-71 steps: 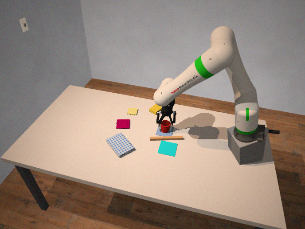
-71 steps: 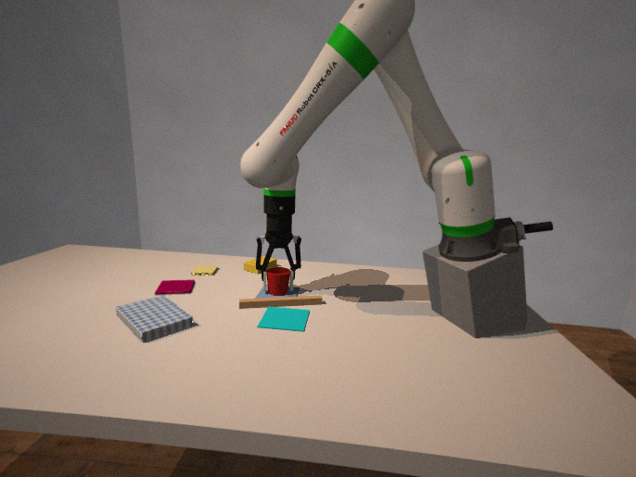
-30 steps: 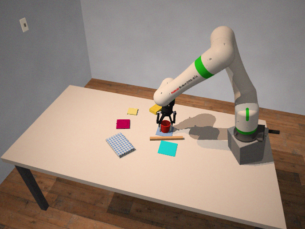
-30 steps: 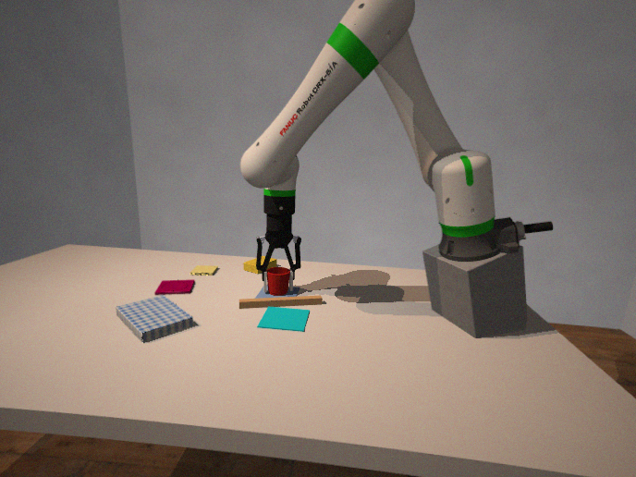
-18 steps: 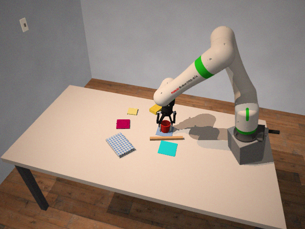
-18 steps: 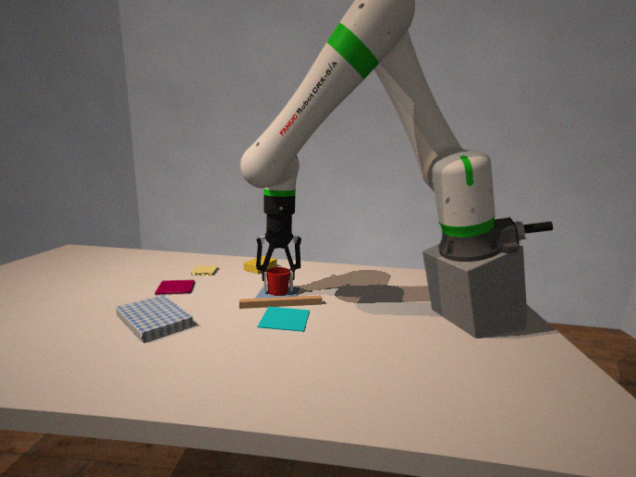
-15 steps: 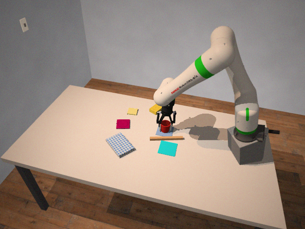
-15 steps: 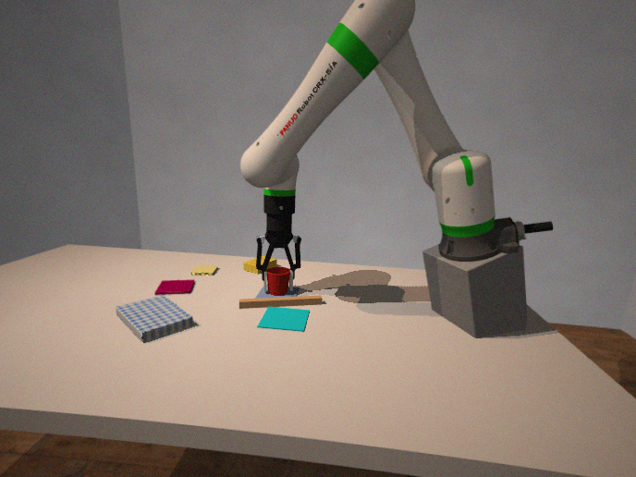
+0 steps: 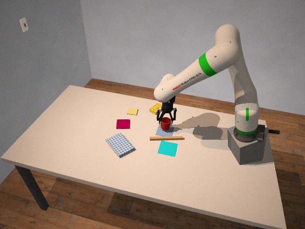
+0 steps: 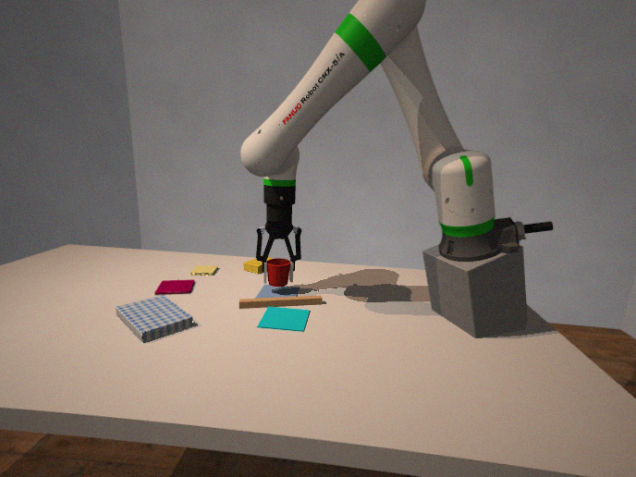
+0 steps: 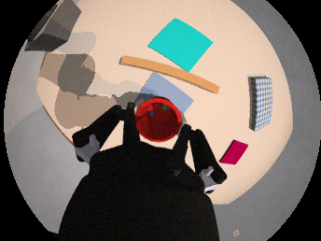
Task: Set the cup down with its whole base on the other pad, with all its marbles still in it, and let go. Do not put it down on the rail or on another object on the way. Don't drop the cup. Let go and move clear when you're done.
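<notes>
Now: the cyan pad 150 mm to the left of my hand, 80 mm below it and 80 mm behind it. Round my hand: red cup: 20 mm below; wooden rail: 80 mm to the left, 70 mm below, 40 mm behind.
</notes>
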